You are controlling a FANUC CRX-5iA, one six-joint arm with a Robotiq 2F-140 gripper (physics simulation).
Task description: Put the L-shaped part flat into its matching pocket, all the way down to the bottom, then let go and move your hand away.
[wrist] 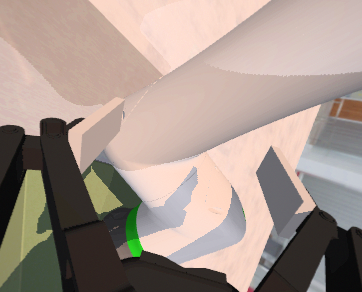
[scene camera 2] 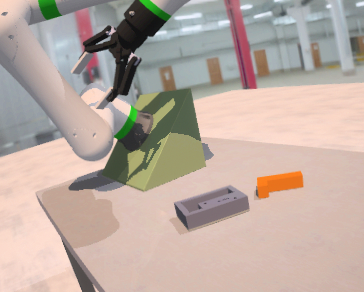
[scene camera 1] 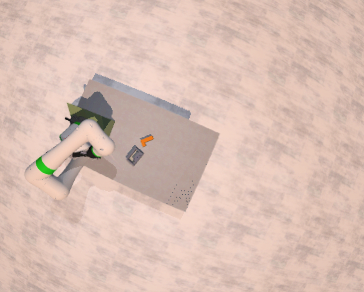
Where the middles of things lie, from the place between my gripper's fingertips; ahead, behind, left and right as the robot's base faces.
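Orange L-shaped part (scene camera 2: 266,184): far ahead of my hand, far to the left of it, far below it. Grey pocket block (scene camera 2: 195,212): likewise far ahead of my hand and far below it, but a fair way to the left of it.
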